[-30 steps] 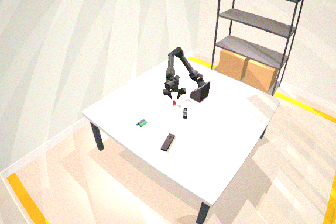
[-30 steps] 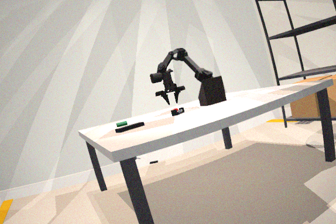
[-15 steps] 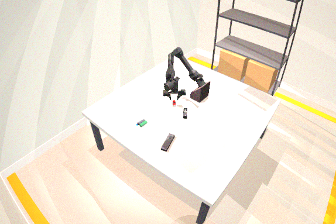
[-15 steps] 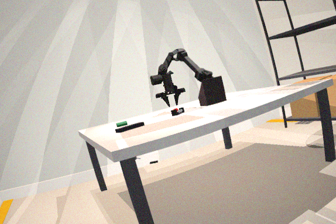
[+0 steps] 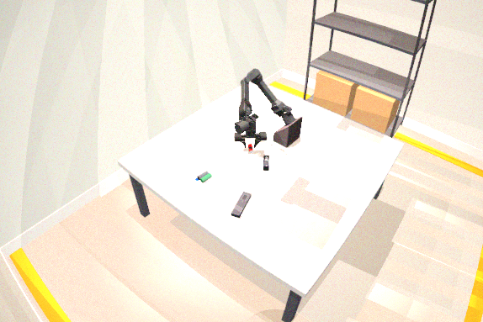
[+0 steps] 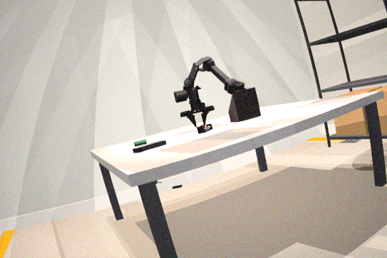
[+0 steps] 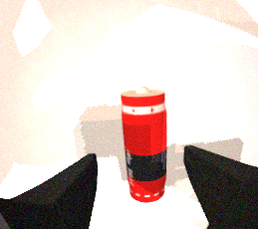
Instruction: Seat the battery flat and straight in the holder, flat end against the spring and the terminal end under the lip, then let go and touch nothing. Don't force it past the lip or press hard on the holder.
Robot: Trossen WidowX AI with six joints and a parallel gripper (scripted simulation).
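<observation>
The red battery is 1 cm below my gripper tip.
</observation>
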